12 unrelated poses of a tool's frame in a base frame.
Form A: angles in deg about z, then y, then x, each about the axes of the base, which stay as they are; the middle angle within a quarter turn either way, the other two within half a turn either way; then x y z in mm.
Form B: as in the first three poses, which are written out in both.
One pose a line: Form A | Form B
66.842 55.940 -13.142 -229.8 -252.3 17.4 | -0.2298 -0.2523 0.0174 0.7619 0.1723 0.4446 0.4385
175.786 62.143 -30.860 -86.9 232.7 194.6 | -0.0869 0.2327 0.1946 0.1676 0.4888 0.2460 0.8200
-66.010 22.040 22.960 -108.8 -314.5 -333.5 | -0.1088 -0.3145 -0.3335 0.8274 0.0618 0.2635 -0.4921
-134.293 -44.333 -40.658 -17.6 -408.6 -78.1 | -0.0176 -0.4086 -0.0781 0.4581 0.2011 -0.4339 -0.7493
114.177 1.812 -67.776 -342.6 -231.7 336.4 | -0.3426 -0.2317 0.3364 0.4584 -0.2919 0.4752 0.6920
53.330 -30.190 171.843 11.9 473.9 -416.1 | 0.0119 0.4739 -0.4161 0.1779 0.8523 -0.4487 -0.2013
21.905 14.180 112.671 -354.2 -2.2 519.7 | -0.3542 -0.0022 0.5197 0.5206 0.8239 -0.0897 0.2054
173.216 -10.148 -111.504 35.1 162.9 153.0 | 0.0351 0.1629 0.1530 0.0398 0.0984 -0.8190 -0.5639
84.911 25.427 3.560 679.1 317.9 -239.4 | 0.6791 0.3179 -0.2394 0.7148 0.1708 0.1418 0.6632
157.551 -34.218 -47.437 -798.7 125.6 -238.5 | -0.7987 0.1256 -0.2385 0.0543 -0.3390 0.3247 0.8813
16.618 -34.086 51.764 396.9 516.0 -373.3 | 0.3969 0.5160 -0.3733 0.8696 0.3749 -0.3212 -0.0023
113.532 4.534 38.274 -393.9 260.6 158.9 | -0.3939 0.2606 0.1589 0.5065 0.2108 -0.2535 0.7967
